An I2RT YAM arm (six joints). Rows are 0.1 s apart.
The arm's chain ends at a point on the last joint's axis. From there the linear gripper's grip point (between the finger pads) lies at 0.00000 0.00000 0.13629 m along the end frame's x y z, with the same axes.
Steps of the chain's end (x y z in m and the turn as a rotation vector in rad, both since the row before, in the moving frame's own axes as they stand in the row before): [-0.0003 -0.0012 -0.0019 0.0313 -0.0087 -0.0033]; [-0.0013 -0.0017 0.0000 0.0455 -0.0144 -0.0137]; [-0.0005 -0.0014 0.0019 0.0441 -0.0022 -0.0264]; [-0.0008 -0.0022 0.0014 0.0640 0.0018 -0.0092]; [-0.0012 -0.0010 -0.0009 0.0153 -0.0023 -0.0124]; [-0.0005 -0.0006 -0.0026 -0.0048 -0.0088 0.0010]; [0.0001 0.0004 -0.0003 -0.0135 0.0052 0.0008]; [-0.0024 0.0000 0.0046 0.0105 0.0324 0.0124]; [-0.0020 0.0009 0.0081 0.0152 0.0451 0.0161]
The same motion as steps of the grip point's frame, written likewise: [-0.0015 -0.0055 -0.0020 0.0313 -0.0087 -0.0033]; [-0.0033 -0.0079 -0.0002 0.0455 -0.0144 -0.0137]; [-0.0009 -0.0074 0.0018 0.0441 -0.0022 -0.0264]; [-0.0006 -0.0109 0.0011 0.0640 0.0018 -0.0092]; [-0.0015 -0.0031 -0.0009 0.0153 -0.0023 -0.0124]; [-0.0017 0.0001 -0.0026 -0.0048 -0.0088 0.0010]; [0.0008 0.0022 -0.0003 -0.0135 0.0052 0.0008]; [0.0020 -0.0014 0.0045 0.0105 0.0324 0.0124]; [0.0042 -0.0011 0.0079 0.0152 0.0451 0.0161]
